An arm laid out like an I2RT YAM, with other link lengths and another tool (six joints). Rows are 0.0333 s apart.
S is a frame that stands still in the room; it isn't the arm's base.
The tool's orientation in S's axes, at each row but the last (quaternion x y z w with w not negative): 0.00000, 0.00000, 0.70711, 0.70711; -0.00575, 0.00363, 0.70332, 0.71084; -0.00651, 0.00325, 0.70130, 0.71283; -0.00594, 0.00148, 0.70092, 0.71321; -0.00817, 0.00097, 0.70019, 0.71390; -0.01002, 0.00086, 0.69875, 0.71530; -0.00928, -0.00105, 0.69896, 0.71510; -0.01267, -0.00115, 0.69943, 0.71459; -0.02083, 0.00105, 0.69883, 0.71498; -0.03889, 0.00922, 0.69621, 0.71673; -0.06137, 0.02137, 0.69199, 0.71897
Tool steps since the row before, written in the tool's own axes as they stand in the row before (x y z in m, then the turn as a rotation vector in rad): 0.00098, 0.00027, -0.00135, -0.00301, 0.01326, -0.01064; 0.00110, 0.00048, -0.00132, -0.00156, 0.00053, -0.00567; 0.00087, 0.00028, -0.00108, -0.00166, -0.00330, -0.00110; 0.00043, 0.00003, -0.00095, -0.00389, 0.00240, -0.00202; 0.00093, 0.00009, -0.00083, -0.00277, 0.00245, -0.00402; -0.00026, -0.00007, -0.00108, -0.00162, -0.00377, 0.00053; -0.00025, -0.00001, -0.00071, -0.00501, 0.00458, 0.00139; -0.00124, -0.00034, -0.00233, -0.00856, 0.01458, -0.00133; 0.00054, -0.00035, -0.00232, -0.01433, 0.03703, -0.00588; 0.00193, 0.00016, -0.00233, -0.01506, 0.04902, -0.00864; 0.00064, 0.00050, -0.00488, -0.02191, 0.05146, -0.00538
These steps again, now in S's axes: -0.00027, 0.00098, -0.00135, -0.01326, -0.00301, -0.01064; -0.00046, 0.00109, -0.00134, -0.00053, -0.00163, -0.00565; -0.00026, 0.00086, -0.00109, 0.00328, -0.00173, -0.00106; -0.00002, 0.00042, -0.00095, -0.00245, -0.00387, -0.00199; -0.00006, 0.00092, -0.00084, -0.00246, -0.00277, -0.00401; 0.00008, -0.00028, -0.00107, 0.00372, -0.00170, 0.00060; 0.00001, -0.00026, -0.00071, -0.00471, -0.00489, 0.00138; 0.00036, -0.00129, -0.00230, -0.01473, -0.00827, -0.00148; 0.00043, 0.00046, -0.00232, -0.03718, -0.01367, -0.00648; -0.00001, 0.00177, -0.00246, -0.04906, -0.01426, -0.00970; -0.00021, 0.00008, -0.00494, -0.05196, -0.02059, -0.00582
